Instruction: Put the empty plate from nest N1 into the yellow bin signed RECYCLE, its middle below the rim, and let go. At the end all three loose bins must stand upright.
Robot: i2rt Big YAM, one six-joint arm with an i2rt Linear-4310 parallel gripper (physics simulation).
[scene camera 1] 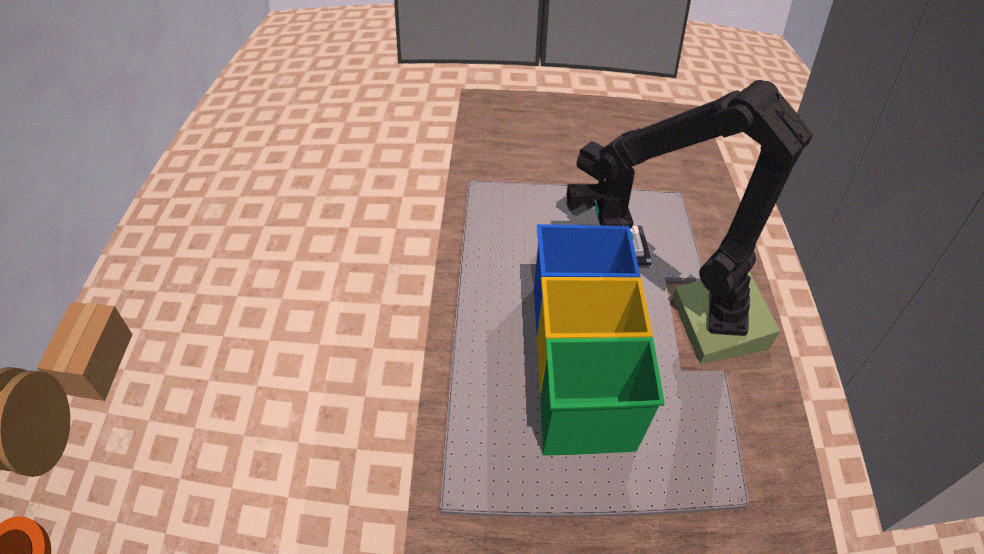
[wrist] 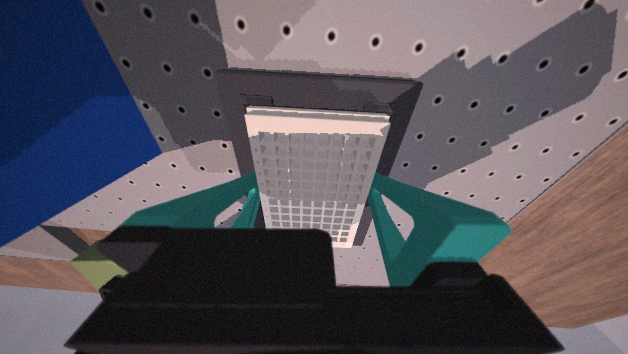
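Pixels of known places: gripper, fingertip midpoint: (wrist: 314, 177); arm's base, link origin: (scene camera 1: 728, 311).
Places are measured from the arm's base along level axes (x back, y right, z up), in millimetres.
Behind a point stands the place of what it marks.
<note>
The white plate with a grid of empty square wells (scene camera 1: 637, 240) {z -10, x -218, y 167 mm} (wrist: 315, 167) {z -11, x -300, y 152 mm} lies in a dark nest (scene camera 1: 647, 260) {z -25, x -188, y 126 mm} (wrist: 320, 86) {z -25, x -346, y 140 mm}, behind and right of the blue bin in the scene view. No nest label is readable. My gripper (wrist: 314, 177) {z -23, x -284, y 156 mm} is shut on the plate, its teal fingertips against the two long sides; in the scene view the fingertips are mostly hidden. The yellow bin (scene camera 1: 593, 309) {z 63, x -292, y -119 mm} stands upright between the upright blue bin (scene camera 1: 586, 251) {z 79, x -326, y 10 mm} (wrist: 60, 130) {z 7, x -290, y 21 mm} and the upright green bin (scene camera 1: 599, 431) {z 51, x -242, y -364 mm}. No bin signs show.
The bins stand close together in a row on the perforated grey board (scene camera 1: 482, 412) {z -38, x -450, y -324 mm} (wrist: 350, 62) {z -37, x -362, y 154 mm}, between the left part of the board and my arm's green base block (scene camera 1: 688, 323) {z -30, x -84, y -28 mm} (wrist: 97, 267) {z -15, x -52, y -75 mm}. The blue bin's wall is near the gripper. A large dark cabinet (scene camera 1: 895, 240) stands at the right.
</note>
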